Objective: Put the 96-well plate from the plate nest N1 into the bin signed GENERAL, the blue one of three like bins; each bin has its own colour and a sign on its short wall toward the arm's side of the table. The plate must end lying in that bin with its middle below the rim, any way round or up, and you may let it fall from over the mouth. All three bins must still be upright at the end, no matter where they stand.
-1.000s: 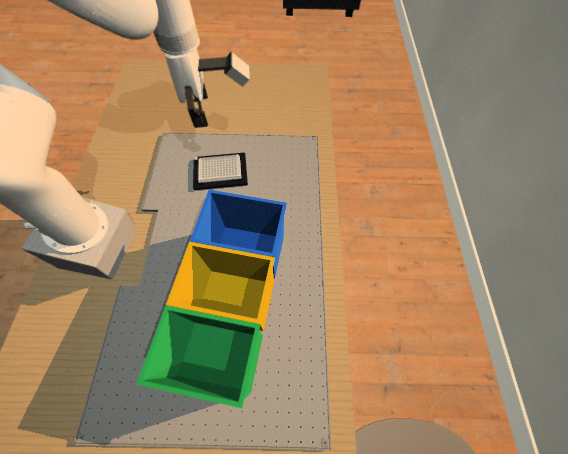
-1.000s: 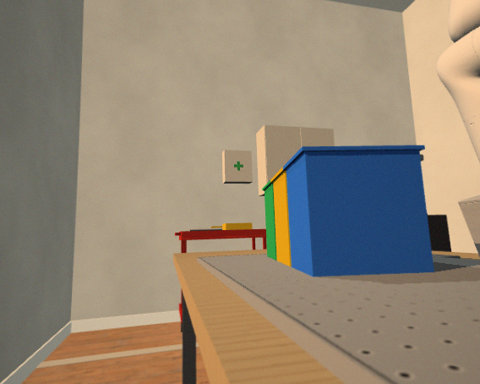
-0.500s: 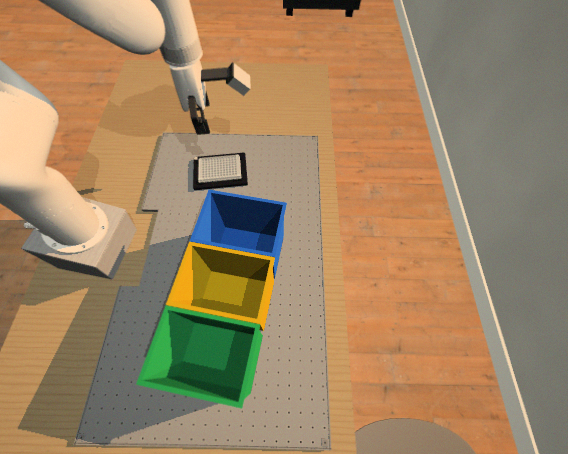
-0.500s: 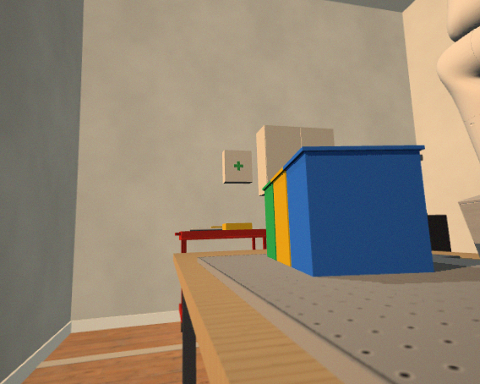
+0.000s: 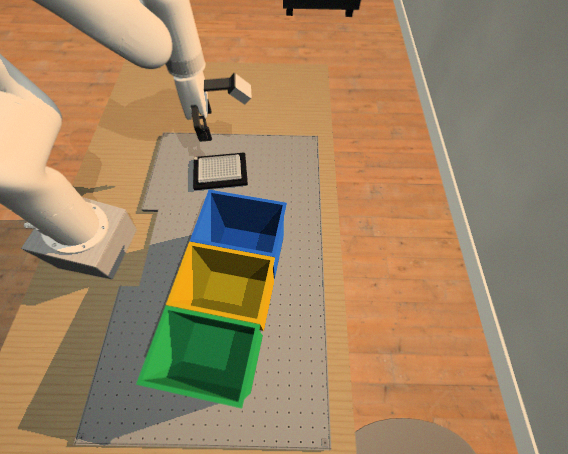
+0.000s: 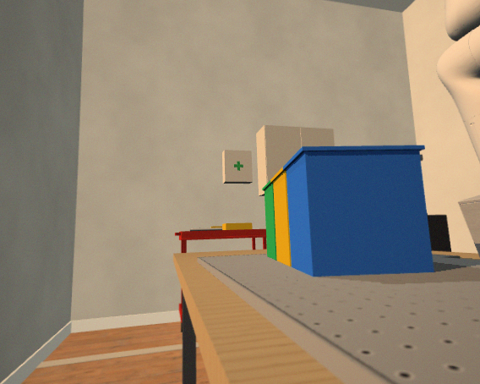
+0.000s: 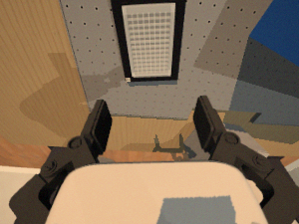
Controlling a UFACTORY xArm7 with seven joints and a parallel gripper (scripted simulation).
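Now: hand 180 mm above the 96-well plate. Also, from my hand: yellow bin (400 mm to the right, 110 mm below, 70 mm ahead); blue bin (270 mm to the right, 110 mm below, 100 mm ahead); black plate nest (190 mm below).
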